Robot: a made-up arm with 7 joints.
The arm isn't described. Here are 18 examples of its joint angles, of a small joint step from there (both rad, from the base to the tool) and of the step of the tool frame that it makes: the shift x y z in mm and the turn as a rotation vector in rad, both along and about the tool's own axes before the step.
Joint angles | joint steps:
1: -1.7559 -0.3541 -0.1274 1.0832 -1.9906 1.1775 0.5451 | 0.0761 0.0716 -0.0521 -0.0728 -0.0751 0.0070 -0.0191
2: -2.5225 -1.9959 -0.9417 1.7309 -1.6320 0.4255 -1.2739 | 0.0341 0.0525 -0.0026 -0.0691 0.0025 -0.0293 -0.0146
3: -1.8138 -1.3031 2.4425 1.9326 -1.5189 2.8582 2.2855 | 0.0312 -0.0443 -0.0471 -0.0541 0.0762 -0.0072 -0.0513
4: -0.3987 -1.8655 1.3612 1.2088 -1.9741 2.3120 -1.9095 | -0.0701 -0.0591 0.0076 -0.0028 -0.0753 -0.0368 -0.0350
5: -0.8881 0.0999 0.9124 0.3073 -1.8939 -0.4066 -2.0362 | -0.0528 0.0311 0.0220 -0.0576 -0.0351 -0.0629 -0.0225
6: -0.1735 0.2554 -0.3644 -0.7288 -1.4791 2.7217 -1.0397 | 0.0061 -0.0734 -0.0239 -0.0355 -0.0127 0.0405 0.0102
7: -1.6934 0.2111 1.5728 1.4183 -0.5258 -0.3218 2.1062 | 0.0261 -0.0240 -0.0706 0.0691 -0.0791 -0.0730 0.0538
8: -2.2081 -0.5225 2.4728 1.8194 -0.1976 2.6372 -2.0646 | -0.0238 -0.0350 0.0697 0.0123 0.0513 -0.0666 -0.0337
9: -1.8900 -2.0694 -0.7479 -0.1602 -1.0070 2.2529 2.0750 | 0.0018 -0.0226 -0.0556 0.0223 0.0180 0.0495 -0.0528
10: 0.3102 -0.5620 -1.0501 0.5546 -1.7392 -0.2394 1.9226 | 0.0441 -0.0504 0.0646 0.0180 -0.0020 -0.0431 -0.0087
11: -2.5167 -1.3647 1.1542 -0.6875 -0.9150 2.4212 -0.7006 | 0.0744 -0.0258 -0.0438 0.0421 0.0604 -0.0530 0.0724
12: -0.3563 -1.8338 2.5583 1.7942 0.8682 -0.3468 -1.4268 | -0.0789 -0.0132 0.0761 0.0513 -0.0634 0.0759 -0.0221
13: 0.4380 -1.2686 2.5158 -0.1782 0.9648 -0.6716 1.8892 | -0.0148 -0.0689 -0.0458 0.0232 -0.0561 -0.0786 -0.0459
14: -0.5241 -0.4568 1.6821 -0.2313 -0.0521 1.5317 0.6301 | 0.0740 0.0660 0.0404 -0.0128 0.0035 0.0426 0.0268
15: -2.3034 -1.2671 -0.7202 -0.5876 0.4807 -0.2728 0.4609 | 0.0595 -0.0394 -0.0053 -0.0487 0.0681 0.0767 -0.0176
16: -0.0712 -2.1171 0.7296 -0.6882 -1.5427 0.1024 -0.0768 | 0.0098 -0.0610 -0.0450 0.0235 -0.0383 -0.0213 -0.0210
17: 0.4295 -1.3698 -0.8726 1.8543 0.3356 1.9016 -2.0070 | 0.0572 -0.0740 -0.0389 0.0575 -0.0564 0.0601 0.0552
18: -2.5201 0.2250 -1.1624 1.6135 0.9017 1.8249 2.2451 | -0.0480 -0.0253 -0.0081 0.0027 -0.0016 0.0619 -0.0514
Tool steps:
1: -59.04 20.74 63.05 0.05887 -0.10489 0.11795
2: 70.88 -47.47 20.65 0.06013 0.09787 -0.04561
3: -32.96 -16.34 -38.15 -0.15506 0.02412 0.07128
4: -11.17 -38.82 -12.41 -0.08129 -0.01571 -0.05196
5: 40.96 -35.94 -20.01 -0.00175 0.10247 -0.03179
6: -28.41 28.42 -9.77 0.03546 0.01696 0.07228
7: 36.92 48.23 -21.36 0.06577 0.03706 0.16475
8: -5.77 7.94 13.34 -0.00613 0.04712 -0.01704
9: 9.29 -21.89 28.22 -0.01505 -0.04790 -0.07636
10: -62.18 -42.07 11.10 -0.01718 -0.01710 -0.08035
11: -3.78 -26.18 -66.56 0.07500 0.17936 -0.09140
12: 20.65 45.59 -11.24 0.06462 -0.08473 -0.11471
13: -28.61 -12.85 22.31 -0.02913 0.03242 0.09423
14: 12.93 -15.14 5.69 0.07299 0.13514 -0.01858
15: 33.91 -43.98 -37.89 -0.17908 0.00427 -0.02734
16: 32.90 -13.74 -46.01 -0.00031 -0.13907 0.01601
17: -17.79 8.24 -23.24 -0.04589 -0.08734 -0.02301
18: 2.44 -17.10 -14.94 -0.10538 -0.01847 -0.08814
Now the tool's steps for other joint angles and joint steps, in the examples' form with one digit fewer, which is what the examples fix.
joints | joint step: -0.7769 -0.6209 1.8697 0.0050 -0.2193 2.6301 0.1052 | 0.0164 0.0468 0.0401 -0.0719 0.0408 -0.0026 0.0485
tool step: 2.1 13.1 -21.3 0.0939 0.0728 0.0900
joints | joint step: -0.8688 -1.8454 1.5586 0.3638 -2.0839 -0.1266 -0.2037 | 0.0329 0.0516 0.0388 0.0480 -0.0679 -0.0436 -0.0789
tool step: -36.6 -58.1 -15.5 -0.0346 -0.1162 0.0575
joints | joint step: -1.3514 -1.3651 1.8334 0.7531 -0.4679 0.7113 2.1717 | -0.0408 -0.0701 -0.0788 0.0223 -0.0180 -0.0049 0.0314
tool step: -39.3 36.1 -66.9 -0.0060 0.1139 0.0681
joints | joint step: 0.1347 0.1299 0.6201 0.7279 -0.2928 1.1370 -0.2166 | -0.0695 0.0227 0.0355 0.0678 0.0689 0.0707 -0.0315
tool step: 17.3 -8.8 -3.7 -0.0209 0.0085 0.0094
